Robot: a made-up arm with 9 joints. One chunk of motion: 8 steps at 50 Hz.
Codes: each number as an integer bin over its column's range. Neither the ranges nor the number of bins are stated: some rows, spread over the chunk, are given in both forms.
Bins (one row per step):
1: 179 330 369 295 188 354 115 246 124
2: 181 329 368 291 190 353 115 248 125
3: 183 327 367 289 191 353 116 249 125
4: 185 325 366 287 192 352 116 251 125
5: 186 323 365 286 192 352 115 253 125
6: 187 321 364 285 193 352 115 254 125
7: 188 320 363 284 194 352 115 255 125
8: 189 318 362 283 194 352 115 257 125
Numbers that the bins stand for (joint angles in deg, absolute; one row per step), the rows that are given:
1: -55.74 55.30 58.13 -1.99 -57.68 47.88 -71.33 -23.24 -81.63
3: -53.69 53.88 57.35 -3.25 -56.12 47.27 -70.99 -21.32 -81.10
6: -51.64 51.04 56.17 -4.10 -55.08 46.66 -71.33 -18.14 -81.10
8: -50.62 49.62 55.38 -4.52 -54.56 46.66 -71.33 -16.23 -81.10
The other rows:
2: -54.71 54.83 57.74 -2.83 -56.64 47.27 -71.33 -21.96 -81.10
4: -52.67 52.94 56.95 -3.67 -55.60 46.66 -70.99 -20.05 -81.10
5: -52.16 51.99 56.56 -3.88 -55.60 46.66 -71.33 -18.78 -81.10
7: -51.13 50.57 55.77 -4.31 -54.56 46.66 -71.33 -17.50 -81.10

